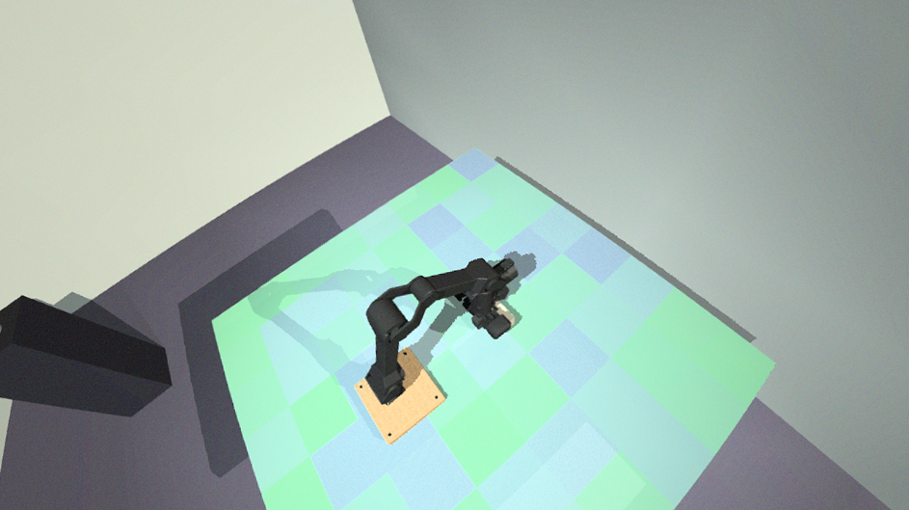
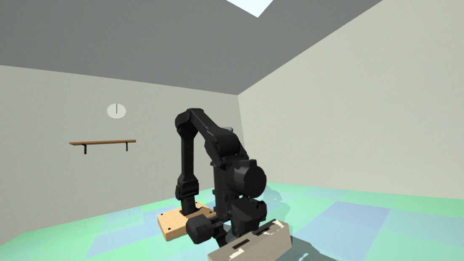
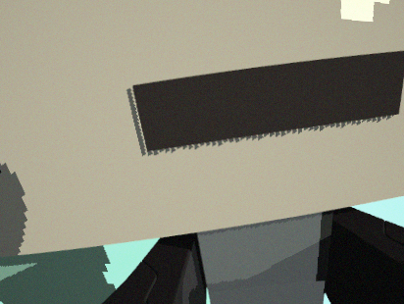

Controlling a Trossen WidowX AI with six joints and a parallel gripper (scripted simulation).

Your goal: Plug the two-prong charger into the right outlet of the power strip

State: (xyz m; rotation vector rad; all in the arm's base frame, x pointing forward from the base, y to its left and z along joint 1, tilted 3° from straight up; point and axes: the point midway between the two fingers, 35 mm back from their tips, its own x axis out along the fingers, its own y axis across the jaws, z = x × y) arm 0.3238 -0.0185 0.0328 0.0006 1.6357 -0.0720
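Now: gripper tip 2 cm short of the grey charger and 1 cm below it.
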